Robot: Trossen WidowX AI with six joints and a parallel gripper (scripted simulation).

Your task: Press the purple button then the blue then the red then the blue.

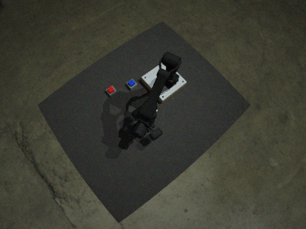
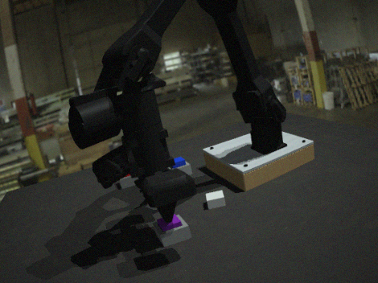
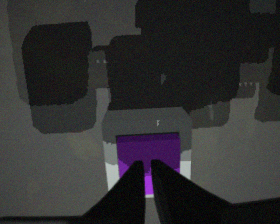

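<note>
The purple button lies 1 cm below my gripper tip. Round my gripper tip: blue button (10 cm behind, 28 cm to the right); red button (3 cm ahead, 32 cm to the right); small white block (11 cm behind, 6 cm to the right, 2 cm below).
</note>
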